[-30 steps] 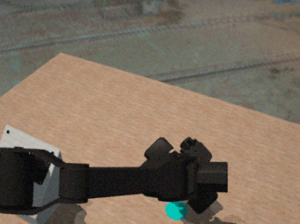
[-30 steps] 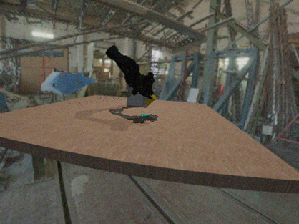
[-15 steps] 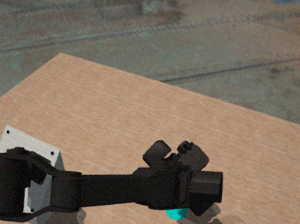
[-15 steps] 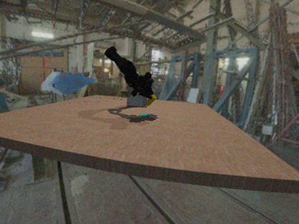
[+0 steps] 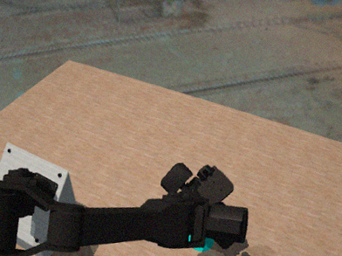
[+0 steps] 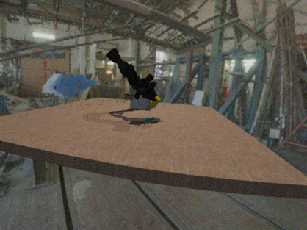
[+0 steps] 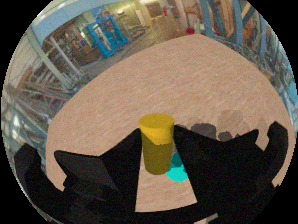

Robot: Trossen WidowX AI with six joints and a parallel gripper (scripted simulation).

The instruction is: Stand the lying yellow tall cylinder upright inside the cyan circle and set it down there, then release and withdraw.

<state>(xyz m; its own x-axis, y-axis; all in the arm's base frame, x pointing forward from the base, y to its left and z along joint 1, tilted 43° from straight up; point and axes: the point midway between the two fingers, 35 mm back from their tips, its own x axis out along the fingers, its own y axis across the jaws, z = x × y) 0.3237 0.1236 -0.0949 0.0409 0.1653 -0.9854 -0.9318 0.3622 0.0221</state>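
My gripper tip is now 40 mm to the left of the cyan circle and 120 mm above it. The rest, counted from my gripper tip: yellow tall cylinder 10 mm behind, 10 mm to the right, 20 mm below.
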